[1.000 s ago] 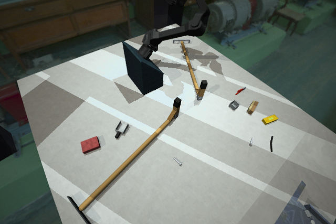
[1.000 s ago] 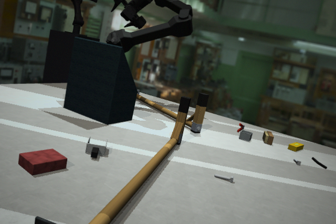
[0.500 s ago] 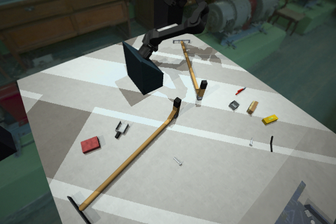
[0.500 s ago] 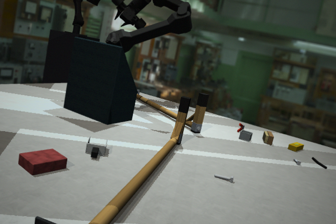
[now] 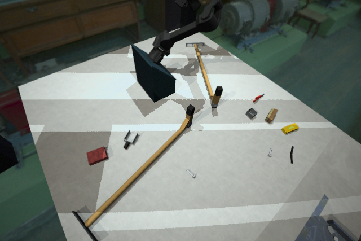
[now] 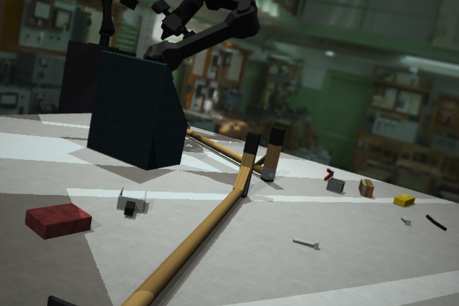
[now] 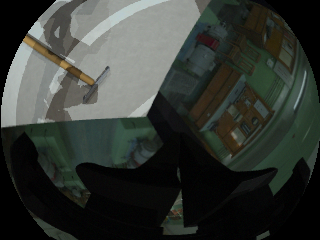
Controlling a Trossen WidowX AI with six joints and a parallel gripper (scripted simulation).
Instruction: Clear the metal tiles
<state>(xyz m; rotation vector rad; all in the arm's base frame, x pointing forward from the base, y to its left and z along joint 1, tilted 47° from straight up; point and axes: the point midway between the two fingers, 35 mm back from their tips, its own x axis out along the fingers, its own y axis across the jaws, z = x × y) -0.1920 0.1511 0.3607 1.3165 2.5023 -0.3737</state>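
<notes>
Right now the grey box is 70 cm ahead of my gripper tip, 31 cm below it and 10 cm to the right of it. The rest, counted from my gripper tip: wooden block: 78 cm ahead, 30 cm below, 3 cm to the right; then red clip: 66 cm ahead, 31 cm below, 4 cm to the left; then grey bracket: 69 cm to the right, 42 cm ahead, 31 cm below.
</notes>
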